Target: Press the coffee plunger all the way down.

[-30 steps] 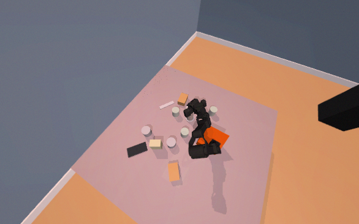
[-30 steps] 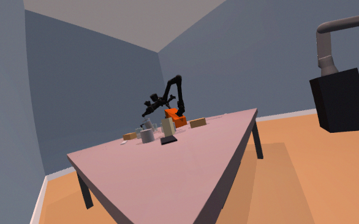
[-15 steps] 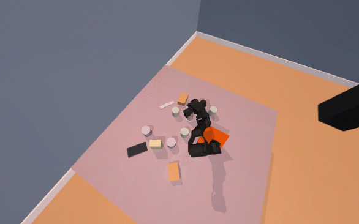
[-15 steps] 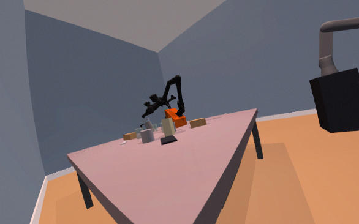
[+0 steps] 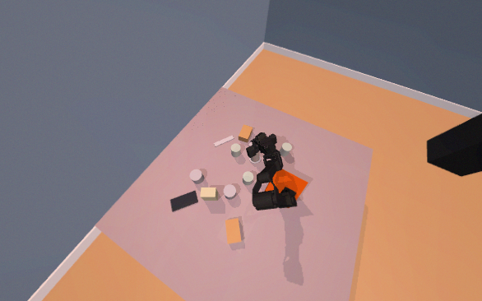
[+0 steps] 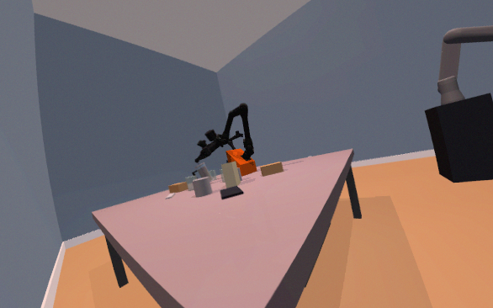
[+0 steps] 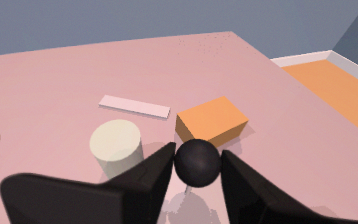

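Now: the coffee press 9 cm below my gripper tip, 1 cm to the left of it and 1 cm behind it. Also, from my gripper tip: black plate (49 cm to the left, 19 cm ahead, 17 cm below); white flat strip (22 cm ahead, 17 cm below, 2 cm to the left).
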